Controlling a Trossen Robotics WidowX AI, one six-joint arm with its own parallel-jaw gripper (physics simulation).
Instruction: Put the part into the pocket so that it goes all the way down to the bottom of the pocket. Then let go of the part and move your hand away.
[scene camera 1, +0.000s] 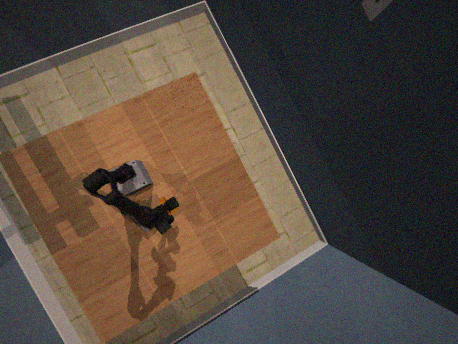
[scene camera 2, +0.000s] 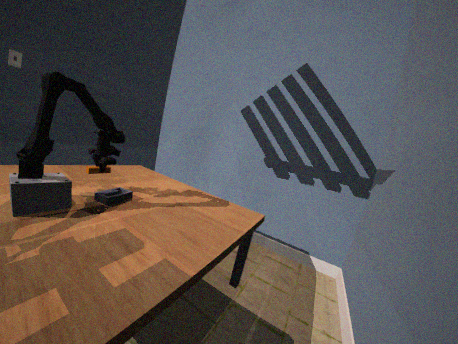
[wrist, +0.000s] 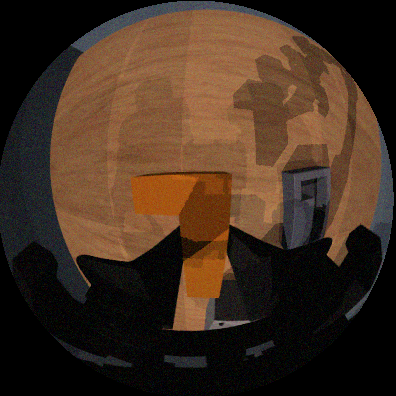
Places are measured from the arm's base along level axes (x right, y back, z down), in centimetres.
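Pixels of known places: gripper, fingertip midpoint: (scene camera 1: 167, 206) (scene camera 2: 100, 171) (wrist: 203, 229); arm's base, origin of the base link: (scene camera 1: 128, 172) (scene camera 2: 30, 176).
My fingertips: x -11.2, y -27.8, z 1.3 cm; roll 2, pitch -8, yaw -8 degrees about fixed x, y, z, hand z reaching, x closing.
Note:
Ahead of a thing's pixels: the offset from my fingertips to its middle. Level surfaces: height alone.
The orange L-shaped part @(dx -1.2, dy +1.1, dz -1.0 cm) (scene camera 1: 163, 201) (scene camera 2: 94, 170) (wrist: 205, 202) is held a little above the table. My gripper (scene camera 1: 169, 213) (scene camera 2: 102, 165) (wrist: 203, 229) is shut on its long leg, with one black finger on each side. In the wrist view the short leg points left at the far end. The dark blue-grey block with the pocket @(dx +17.6, dy -1.1, dz +7.4 cm) (scene camera 1: 146, 229) (scene camera 2: 115, 198) (wrist: 291, 205) rests on the table, apart from the part and to its right in the wrist view. Its recess shows partly there; the near end is hidden by the right finger, and the arm covers most of it in scene camera 1.
The arm's grey base box (scene camera 1: 141, 180) (scene camera 2: 42, 196) stands on the wooden table @(dz +9.2 cm) (scene camera 1: 215, 185) (scene camera 2: 170, 235) (wrist: 150, 60). Shadows of the arm fall across the table near the pocket block. A table edge and leg (scene camera 2: 241, 260) show in scene camera 2.

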